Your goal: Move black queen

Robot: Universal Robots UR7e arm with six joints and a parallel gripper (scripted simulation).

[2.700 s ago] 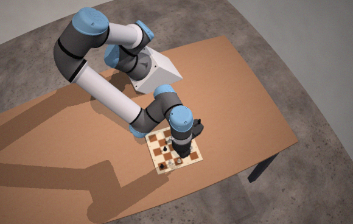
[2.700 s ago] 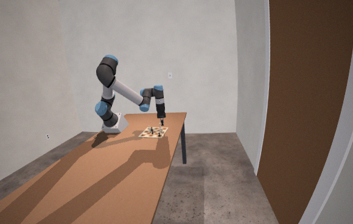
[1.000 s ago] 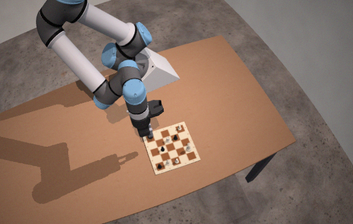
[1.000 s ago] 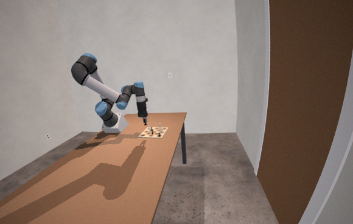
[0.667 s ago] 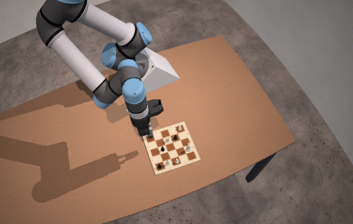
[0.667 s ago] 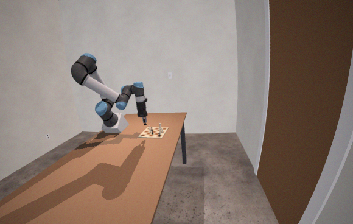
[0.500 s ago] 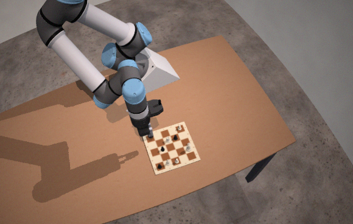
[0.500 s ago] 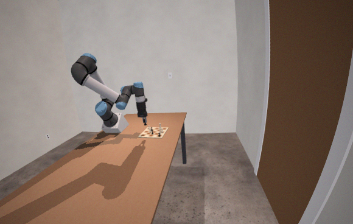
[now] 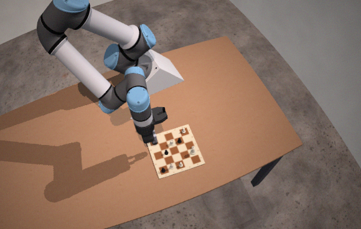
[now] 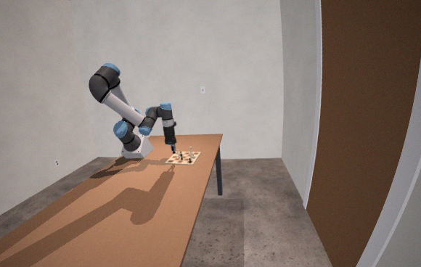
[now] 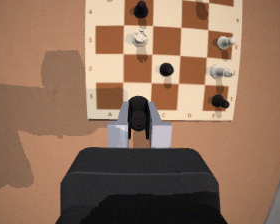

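The chessboard is 4 cm ahead of my hand, 7 cm to the left of it and 11 cm below it. From my hand the other things lie so: black queen (1 cm below).
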